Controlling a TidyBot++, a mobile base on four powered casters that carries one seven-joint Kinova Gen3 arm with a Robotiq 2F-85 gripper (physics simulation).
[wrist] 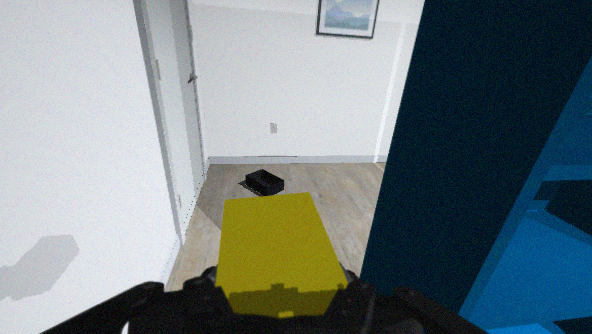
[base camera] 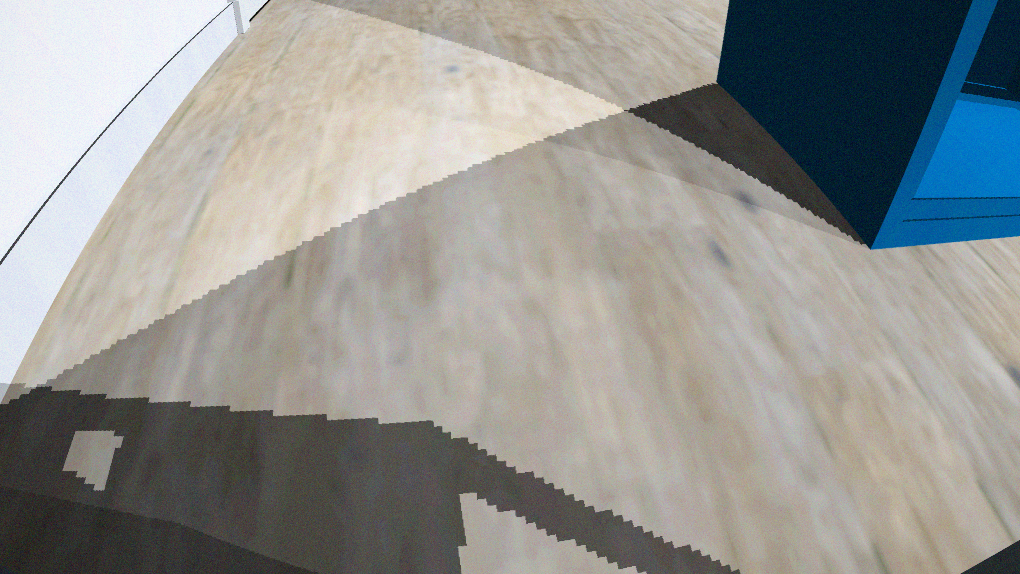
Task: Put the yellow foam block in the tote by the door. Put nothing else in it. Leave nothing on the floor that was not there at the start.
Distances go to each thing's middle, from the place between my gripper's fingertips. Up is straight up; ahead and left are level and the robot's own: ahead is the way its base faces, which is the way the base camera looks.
Labels:
Right now the yellow foam block (wrist: 275, 259) is 1 cm above my hand.

